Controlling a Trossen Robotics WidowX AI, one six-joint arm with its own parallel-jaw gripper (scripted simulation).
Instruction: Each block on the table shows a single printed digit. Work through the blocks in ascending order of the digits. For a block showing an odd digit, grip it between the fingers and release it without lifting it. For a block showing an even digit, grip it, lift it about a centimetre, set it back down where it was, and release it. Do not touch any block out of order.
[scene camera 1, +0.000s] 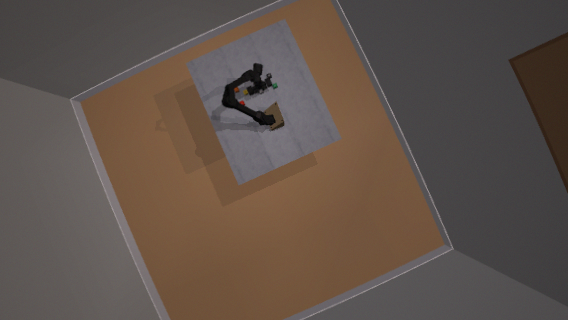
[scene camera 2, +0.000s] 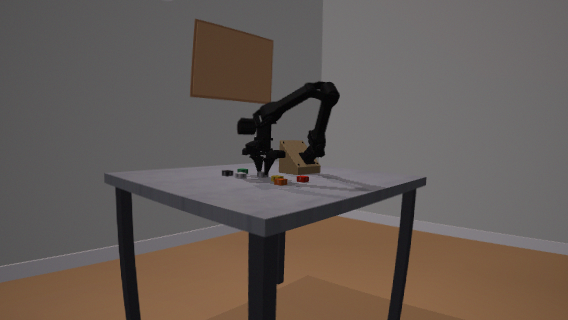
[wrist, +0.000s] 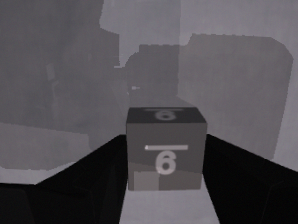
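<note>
My gripper (scene camera 2: 262, 174) visible, also in the wrist view (wrist: 164, 144).
</note>
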